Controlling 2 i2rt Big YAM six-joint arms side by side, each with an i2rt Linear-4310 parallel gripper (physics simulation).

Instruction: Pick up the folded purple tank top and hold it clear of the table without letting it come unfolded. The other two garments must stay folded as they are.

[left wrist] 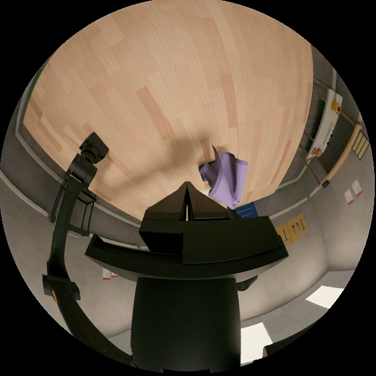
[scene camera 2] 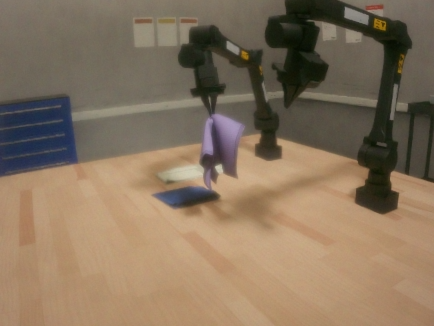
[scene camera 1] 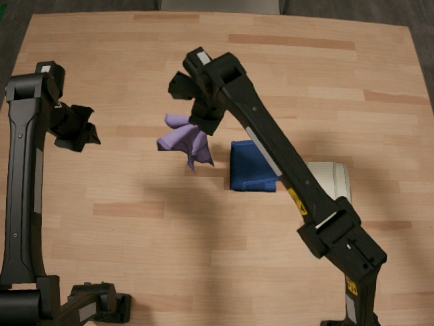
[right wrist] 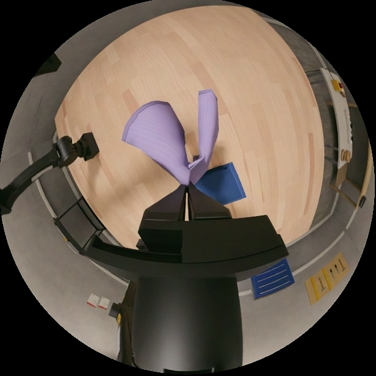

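The purple tank top (scene camera 1: 186,141) (scene camera 2: 226,142) (left wrist: 230,176) (right wrist: 159,131) hangs in the air from my right gripper (scene camera 2: 212,114) (right wrist: 186,185), bunched at the fingertips, with its lower parts spread into separate flaps. My right gripper is shut on it, above the table. My left gripper (scene camera 1: 97,135) (scene camera 2: 287,106) (left wrist: 186,185) is shut and empty, raised at the left in scene camera 1, apart from the tank top. The folded blue garment (scene camera 1: 250,167) (scene camera 2: 186,196) (right wrist: 222,184) lies flat on the table. The folded white garment (scene camera 1: 327,175) (scene camera 2: 182,173) lies beside it, partly hidden by the right arm in scene camera 1.
The right arm (scene camera 1: 285,165) reaches over the blue and white garments in scene camera 1. The left arm (scene camera 1: 22,185) runs along the left side of the table (scene camera 1: 150,250) there. A blue drawer cabinet (scene camera 2: 37,135) stands behind the table in scene camera 2.
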